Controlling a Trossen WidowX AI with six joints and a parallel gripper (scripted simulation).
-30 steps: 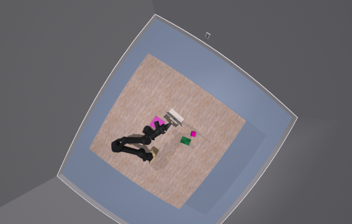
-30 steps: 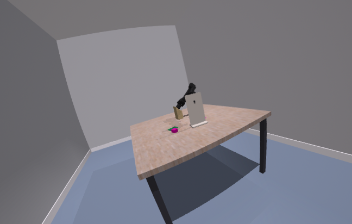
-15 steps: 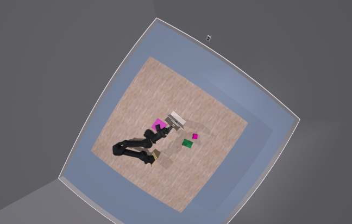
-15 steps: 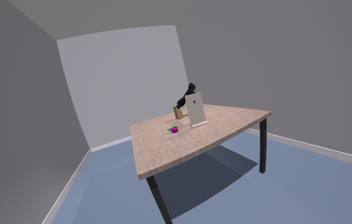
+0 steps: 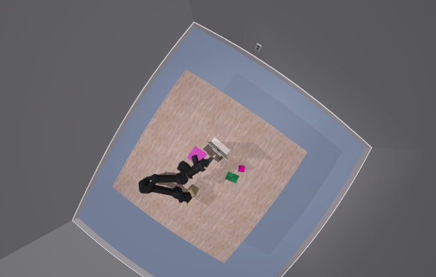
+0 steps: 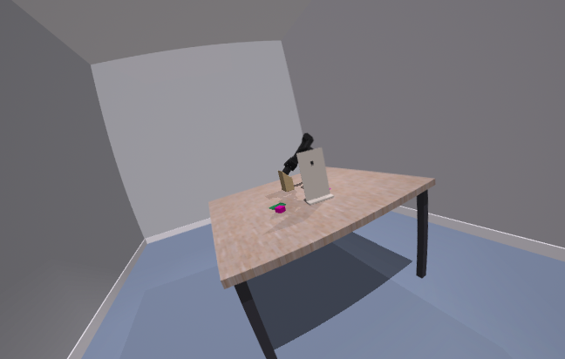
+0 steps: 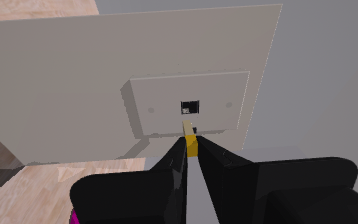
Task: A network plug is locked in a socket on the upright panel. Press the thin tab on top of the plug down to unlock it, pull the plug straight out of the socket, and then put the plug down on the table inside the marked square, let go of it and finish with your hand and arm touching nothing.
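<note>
Right now my gripper tip is 110 mm past the flat magenta square, 110 mm to the right of it and 230 mm above it. The rest, counted from my gripper tip: upright grey panel: 60 mm ahead, 90 mm below; thin pale tab: 10 mm ahead; yellow plug: 10 mm ahead.
</note>
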